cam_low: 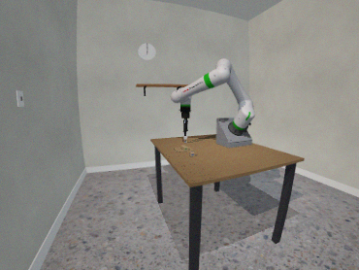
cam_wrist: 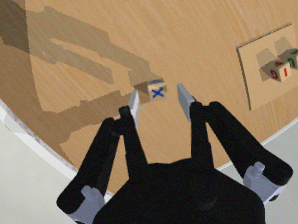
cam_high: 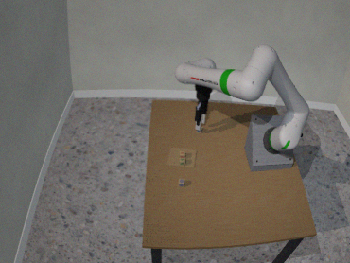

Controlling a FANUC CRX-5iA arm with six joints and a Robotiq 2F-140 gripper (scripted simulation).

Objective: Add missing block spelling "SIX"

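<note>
My hand is 13 cm short of the mat, 21 cm to the right of it and 7 cm above it.
</note>
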